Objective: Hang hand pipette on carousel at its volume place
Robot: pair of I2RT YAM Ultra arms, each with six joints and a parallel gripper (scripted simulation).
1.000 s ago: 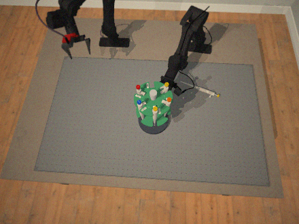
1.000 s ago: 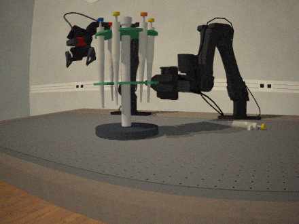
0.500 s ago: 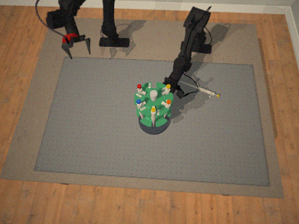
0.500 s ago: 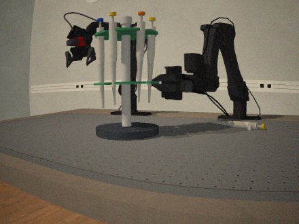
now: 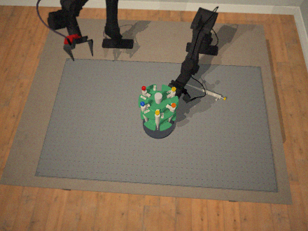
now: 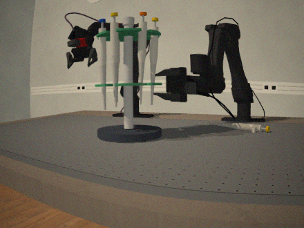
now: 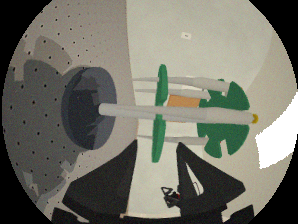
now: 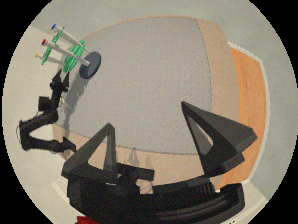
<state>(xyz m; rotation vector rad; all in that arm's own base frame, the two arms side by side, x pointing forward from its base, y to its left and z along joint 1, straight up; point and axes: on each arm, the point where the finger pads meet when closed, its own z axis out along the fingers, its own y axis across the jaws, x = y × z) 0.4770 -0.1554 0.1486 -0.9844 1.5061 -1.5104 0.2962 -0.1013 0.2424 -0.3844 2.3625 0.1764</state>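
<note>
My left gripper is now 13 cm past the pipette, 22 cm to the right of it and 13 cm above it.
</note>
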